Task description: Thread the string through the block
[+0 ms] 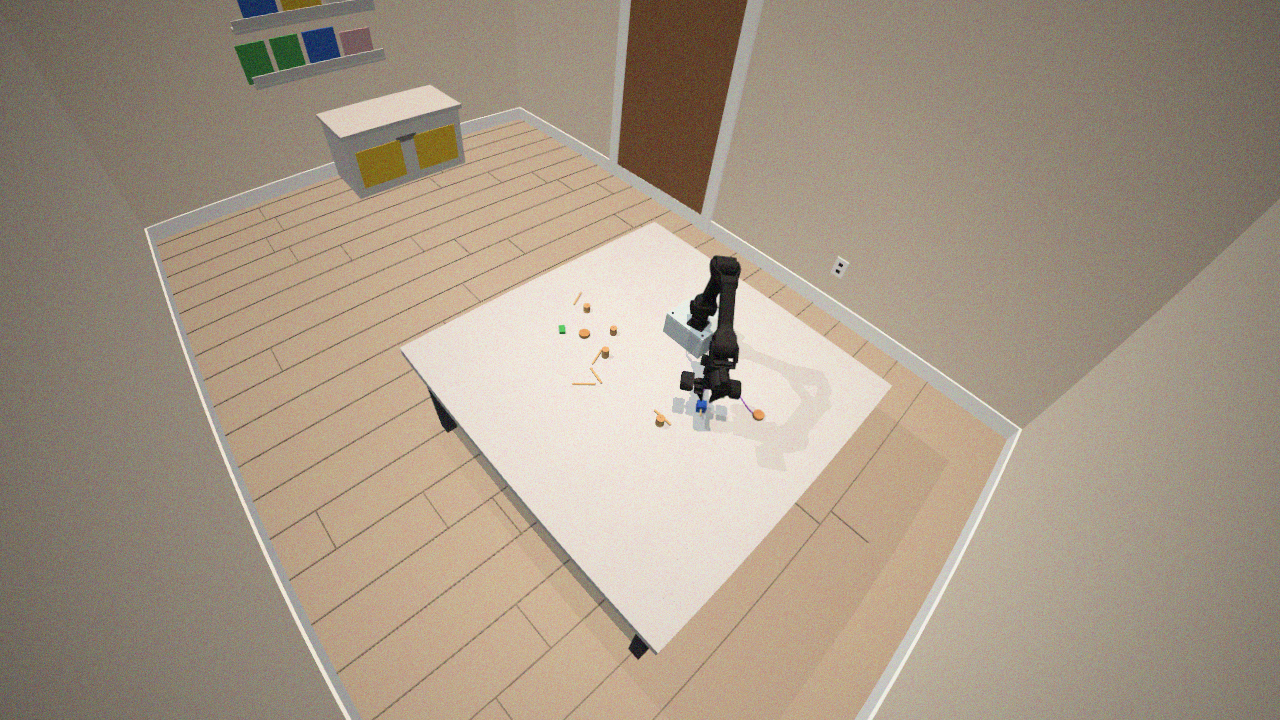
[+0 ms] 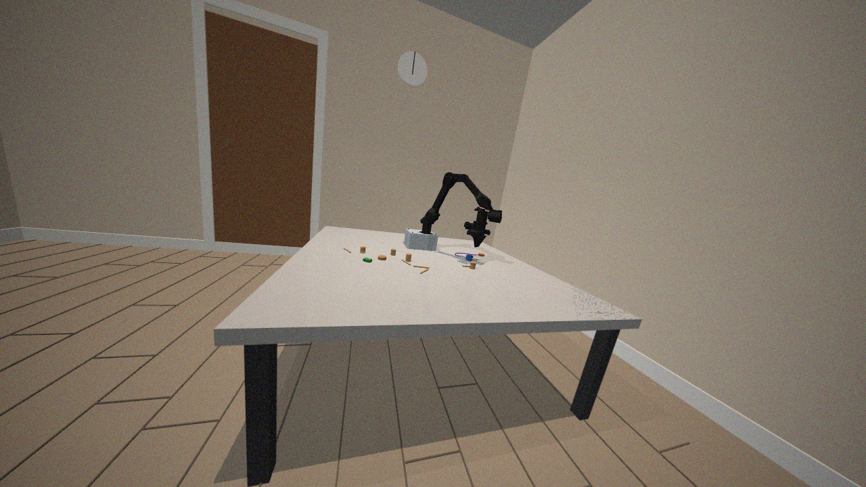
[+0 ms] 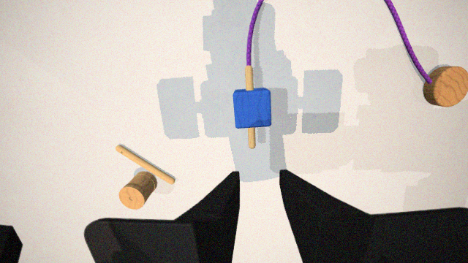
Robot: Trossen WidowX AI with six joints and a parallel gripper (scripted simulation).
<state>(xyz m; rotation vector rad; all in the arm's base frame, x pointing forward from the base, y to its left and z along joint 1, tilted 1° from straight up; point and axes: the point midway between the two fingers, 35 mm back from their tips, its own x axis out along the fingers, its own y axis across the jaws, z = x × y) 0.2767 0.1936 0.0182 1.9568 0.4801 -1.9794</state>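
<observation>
Now: gripper tip 70 mm above the blue wooden block, 30 mm past it and 10 mm to the left of it. Also, from my gripper tip: thin wooden stick (70 mm below, 40 mm behind, 20 mm to the right); purple string (80 mm below, 60 mm behind, 30 mm to the right); short round wooden block (110 mm ahead, 90 mm to the right, 70 mm below).
</observation>
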